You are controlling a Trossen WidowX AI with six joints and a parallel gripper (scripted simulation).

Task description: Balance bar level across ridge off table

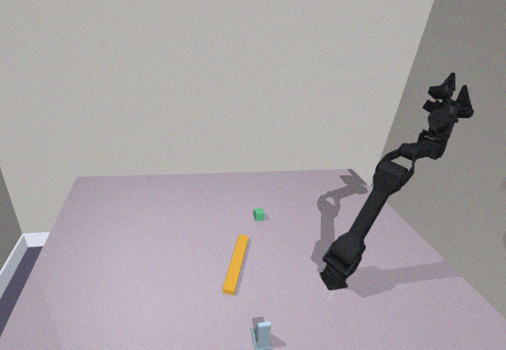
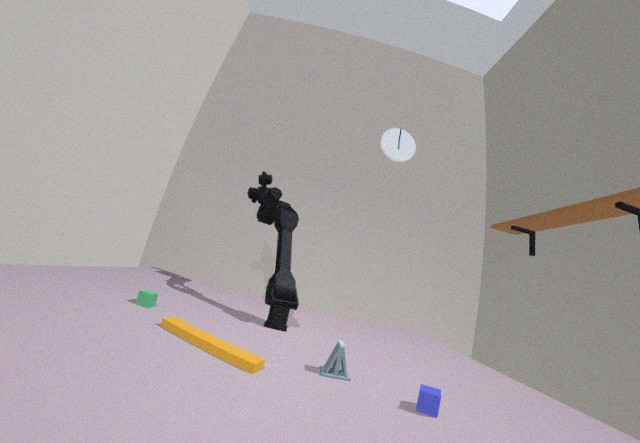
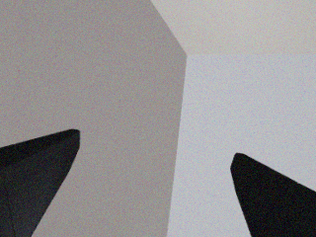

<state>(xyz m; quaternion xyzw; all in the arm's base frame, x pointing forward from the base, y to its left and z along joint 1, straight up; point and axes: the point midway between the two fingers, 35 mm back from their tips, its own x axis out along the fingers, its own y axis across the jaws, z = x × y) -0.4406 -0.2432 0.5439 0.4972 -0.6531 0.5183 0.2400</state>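
My gripper tip is now 73 cm short of the yellow bar, 56 cm above it and 15 cm to the right of it. From my gripper tip the other things lie so: blue cube 82 cm ahead, 56 cm below, 53 cm to the left; green cube 61 cm ahead, 56 cm below, 6 cm to the right.
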